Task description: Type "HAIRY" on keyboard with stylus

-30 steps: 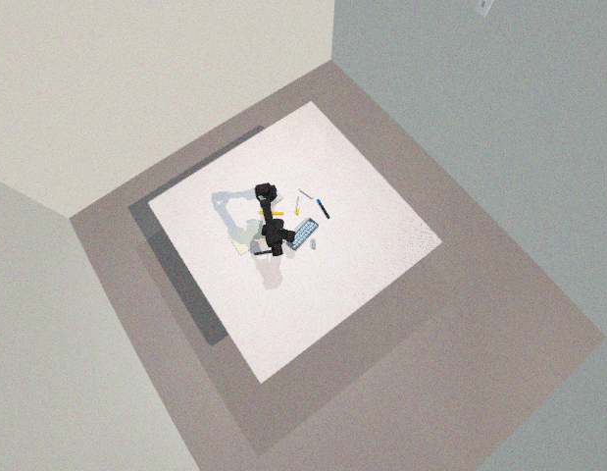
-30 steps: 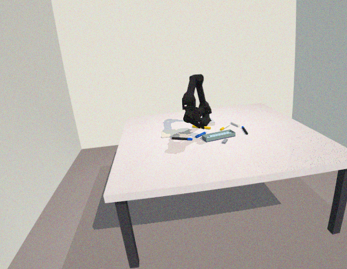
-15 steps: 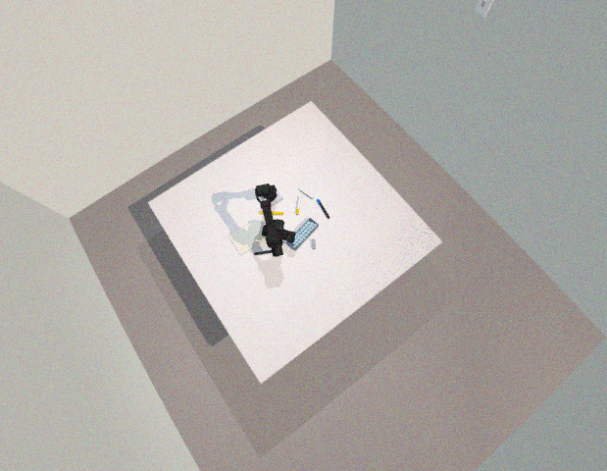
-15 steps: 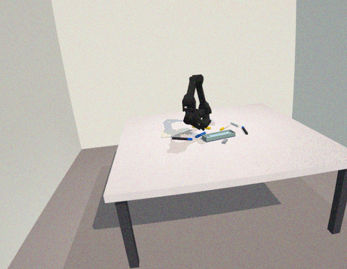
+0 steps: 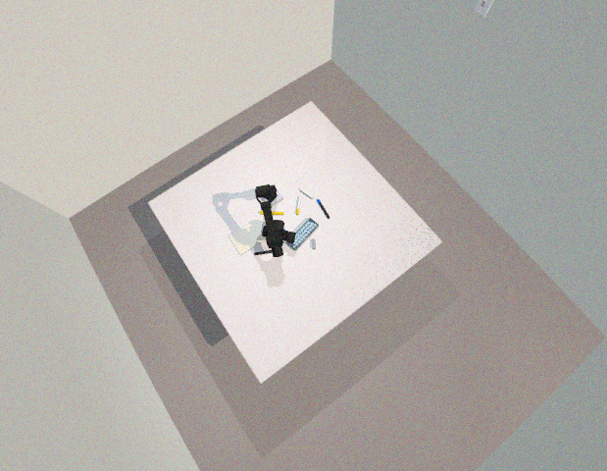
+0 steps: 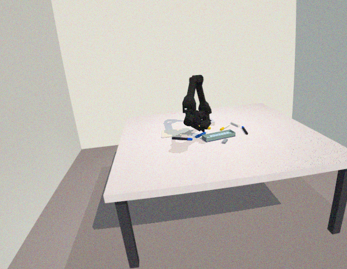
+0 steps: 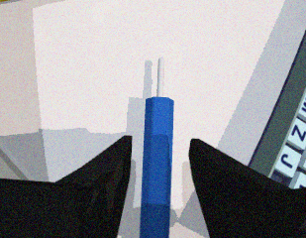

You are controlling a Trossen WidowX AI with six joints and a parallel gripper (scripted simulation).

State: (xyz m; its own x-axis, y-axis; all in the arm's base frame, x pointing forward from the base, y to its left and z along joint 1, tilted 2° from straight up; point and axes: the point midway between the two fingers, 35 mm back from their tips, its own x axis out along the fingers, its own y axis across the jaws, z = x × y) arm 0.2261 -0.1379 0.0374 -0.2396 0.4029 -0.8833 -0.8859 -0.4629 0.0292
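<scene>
The blue stylus lies 1 cm behind my gripper tip, 1 cm to the left of it and 2 cm below it. Round my gripper tip: stylus tip: 2 cm behind, 4 cm to the left, 2 cm below; small grey block: 18 cm ahead, 8 cm to the left, 2 cm below; yellow marker: 14 cm behind, 5 cm to the left, 2 cm below.
</scene>
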